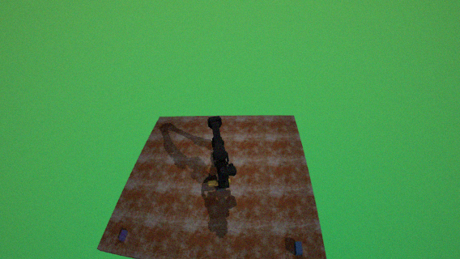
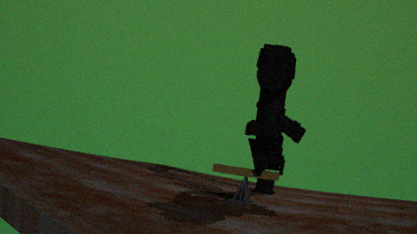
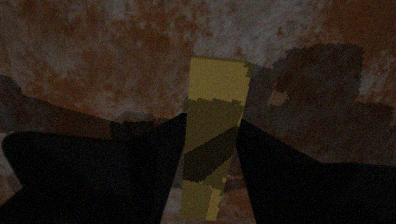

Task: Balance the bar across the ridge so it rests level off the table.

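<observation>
My gripper tip is 3 cm to the left of the yellow bar. Round my gripper tip: blue block: 42 cm to the left, 40 cm ahead, 5 cm below; then purple block: 58 cm to the right, 40 cm ahead, 5 cm below.
</observation>
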